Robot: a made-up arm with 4 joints.
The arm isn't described. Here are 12 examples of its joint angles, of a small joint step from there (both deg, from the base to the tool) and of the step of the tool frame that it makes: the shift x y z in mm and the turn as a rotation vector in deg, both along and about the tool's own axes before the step.
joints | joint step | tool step
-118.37 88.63 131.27 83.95 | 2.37 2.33 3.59 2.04 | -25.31 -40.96 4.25 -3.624 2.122 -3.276
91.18 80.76 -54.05 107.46 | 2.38 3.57 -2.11 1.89 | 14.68 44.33 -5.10 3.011 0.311 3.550
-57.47 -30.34 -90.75 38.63 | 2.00 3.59 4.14 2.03 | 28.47 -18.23 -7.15 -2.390 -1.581 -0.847
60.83 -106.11 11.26 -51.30 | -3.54 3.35 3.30 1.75 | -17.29 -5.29 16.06 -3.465 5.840 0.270
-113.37 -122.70 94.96 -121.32 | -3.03 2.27 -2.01 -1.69 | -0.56 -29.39 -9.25 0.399 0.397 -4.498
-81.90 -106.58 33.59 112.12 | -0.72 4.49 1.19 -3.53 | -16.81 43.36 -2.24 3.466 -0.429 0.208
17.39 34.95 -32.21 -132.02 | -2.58 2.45 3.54 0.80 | 9.23 35.50 1.11 2.732 -1.756 5.093
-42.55 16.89 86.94 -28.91 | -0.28 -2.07 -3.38 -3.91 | 26.90 11.93 -2.14 2.720 -5.979 -1.515
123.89 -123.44 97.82 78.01 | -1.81 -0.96 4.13 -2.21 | 19.13 -25.45 2.16 -1.988 -3.413 -2.741
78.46 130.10 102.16 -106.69 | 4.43 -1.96 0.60 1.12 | 0.62 28.93 17.19 3.761 -1.535 2.446
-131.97 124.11 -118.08 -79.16 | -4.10 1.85 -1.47 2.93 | -34.39 7.60 -28.81 4.561 2.926 -2.919
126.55 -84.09 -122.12 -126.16 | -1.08 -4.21 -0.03 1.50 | -10.23 2.64 -4.05 -2.545 4.491 1.861
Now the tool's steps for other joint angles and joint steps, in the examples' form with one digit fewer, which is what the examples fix.
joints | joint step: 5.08 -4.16 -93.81 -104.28 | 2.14 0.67 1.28 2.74
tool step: -26.3 -1.6 -1.3 -0.02 2.08 -0.87
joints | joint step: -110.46 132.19 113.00 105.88 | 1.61 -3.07 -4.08 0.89
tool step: 45.7 -0.4 -1.0 -0.89 -2.41 2.90
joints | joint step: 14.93 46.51 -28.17 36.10 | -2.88 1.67 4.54 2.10
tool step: 5.0 -34.4 6.8 -4.82 -0.54 -4.38
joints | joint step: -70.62 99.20 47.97 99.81 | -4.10 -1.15 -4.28 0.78
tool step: 44.0 21.0 10.7 1.21 -2.87 5.19
